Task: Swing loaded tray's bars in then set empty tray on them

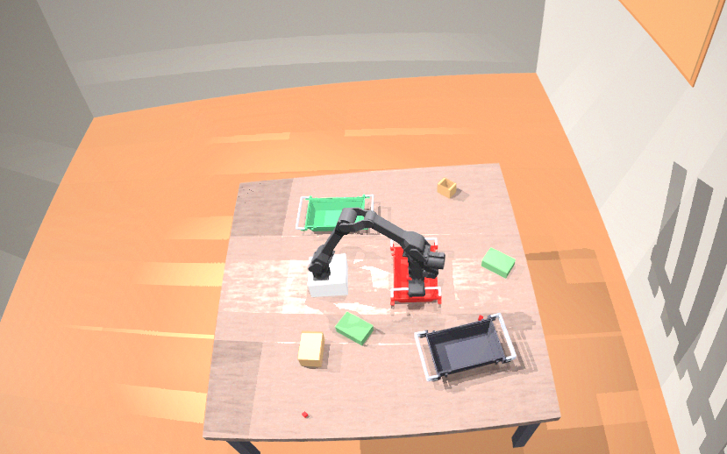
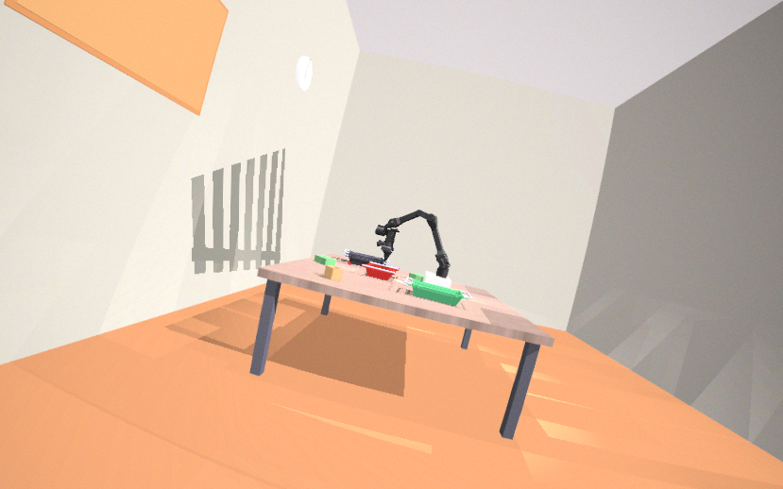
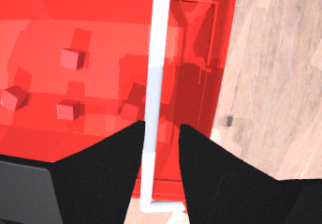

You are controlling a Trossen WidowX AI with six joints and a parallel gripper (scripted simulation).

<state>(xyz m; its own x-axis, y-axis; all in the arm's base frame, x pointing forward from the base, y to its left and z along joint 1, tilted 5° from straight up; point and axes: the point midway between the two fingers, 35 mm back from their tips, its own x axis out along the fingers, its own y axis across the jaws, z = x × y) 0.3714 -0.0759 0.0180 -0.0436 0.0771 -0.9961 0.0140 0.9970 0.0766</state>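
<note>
Now: gripper tip 430 mm to the right of the green tray, 340 mm past it and 40 mm above it. From my gripper tip the other things lie so: small tan box 570 mm to the left, 170 mm ahead, 70 mm below; then red cube 490 mm to the right, 410 mm behind, 80 mm below.
</note>
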